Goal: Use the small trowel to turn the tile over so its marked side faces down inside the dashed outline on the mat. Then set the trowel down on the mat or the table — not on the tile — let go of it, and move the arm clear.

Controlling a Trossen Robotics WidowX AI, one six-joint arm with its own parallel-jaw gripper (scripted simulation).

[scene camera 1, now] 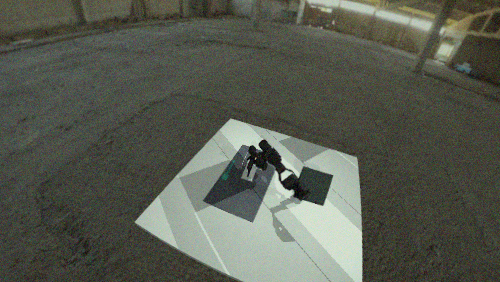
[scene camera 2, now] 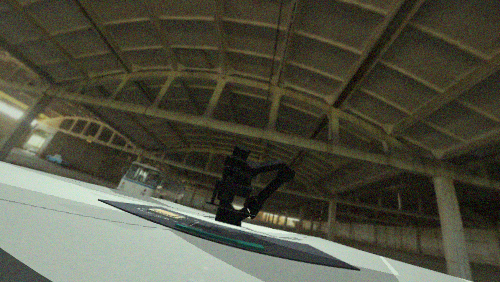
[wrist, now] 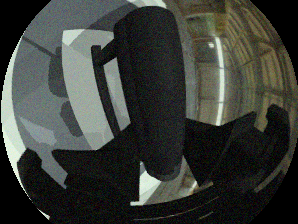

Path:
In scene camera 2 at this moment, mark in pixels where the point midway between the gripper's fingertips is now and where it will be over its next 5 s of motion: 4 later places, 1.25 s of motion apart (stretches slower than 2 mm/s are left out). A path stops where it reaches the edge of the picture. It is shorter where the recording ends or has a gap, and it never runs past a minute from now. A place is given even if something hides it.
My gripper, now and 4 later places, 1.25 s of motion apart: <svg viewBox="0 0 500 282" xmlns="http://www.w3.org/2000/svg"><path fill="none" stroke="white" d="M225 193L236 191L269 214L285 224L284 225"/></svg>

